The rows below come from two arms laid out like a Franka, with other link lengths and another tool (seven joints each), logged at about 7 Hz.
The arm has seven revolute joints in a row. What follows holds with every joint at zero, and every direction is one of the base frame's.
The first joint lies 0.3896 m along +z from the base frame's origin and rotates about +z.
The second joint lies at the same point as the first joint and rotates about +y.
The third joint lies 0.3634 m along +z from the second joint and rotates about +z.
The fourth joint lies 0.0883 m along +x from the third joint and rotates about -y.
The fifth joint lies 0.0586 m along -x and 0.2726 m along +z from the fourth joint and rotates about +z.
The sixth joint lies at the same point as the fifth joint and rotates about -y.
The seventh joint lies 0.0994 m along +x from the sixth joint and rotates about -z.
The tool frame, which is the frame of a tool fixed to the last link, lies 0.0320 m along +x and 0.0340 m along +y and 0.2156 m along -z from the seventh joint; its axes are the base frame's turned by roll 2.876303, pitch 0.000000 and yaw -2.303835 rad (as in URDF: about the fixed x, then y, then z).
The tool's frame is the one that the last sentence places.
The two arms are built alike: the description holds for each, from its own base.
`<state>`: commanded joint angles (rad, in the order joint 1, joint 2, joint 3, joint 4, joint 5, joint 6, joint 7); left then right.
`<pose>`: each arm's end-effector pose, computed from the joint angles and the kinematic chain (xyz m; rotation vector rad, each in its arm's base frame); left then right.
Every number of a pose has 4 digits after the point. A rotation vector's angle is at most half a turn.
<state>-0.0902 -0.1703 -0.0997 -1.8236 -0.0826 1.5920 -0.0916 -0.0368 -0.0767 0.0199 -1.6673 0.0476 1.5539 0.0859</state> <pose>0.4122 -0.0623 0.5732 1.0545 -2.7441 -0.3321 0.4608 0.0340 0.5932 1.0766 -2.7947 -0.4593</pose>
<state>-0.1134 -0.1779 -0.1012 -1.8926 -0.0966 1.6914 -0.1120 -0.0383 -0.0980 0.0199 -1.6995 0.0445 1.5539 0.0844</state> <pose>0.4165 -0.0748 0.5606 1.0725 -2.7676 -0.2910 0.4511 0.0329 0.5899 1.0702 -2.7851 -0.4591</pose>
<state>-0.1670 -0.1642 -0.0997 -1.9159 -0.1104 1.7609 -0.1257 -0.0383 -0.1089 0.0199 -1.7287 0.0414 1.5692 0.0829</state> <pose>0.4233 -0.1004 0.5537 1.0386 -2.8062 -0.2526 0.4472 0.0323 0.5849 1.0692 -2.7816 -0.4556</pose>
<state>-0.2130 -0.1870 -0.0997 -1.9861 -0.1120 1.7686 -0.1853 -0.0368 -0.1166 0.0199 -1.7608 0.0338 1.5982 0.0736</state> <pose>0.4002 -0.1124 0.5360 1.0449 -2.7610 -0.2900 0.4460 0.0315 0.5788 1.0838 -2.7785 -0.4417</pose>
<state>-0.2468 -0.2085 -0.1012 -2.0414 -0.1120 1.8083 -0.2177 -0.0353 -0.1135 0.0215 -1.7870 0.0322 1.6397 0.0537</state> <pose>0.3885 -0.1221 0.5275 1.0495 -2.7640 -0.2926 0.4502 0.0330 0.5721 1.1194 -2.7747 -0.4320</pose>
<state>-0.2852 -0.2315 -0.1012 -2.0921 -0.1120 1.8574 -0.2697 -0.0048 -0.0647 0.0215 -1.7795 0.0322 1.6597 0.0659</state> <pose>0.3781 -0.1325 0.5225 1.0819 -2.7673 -0.2799 0.4638 0.0463 0.5553 1.1317 -2.7442 -0.4401</pose>
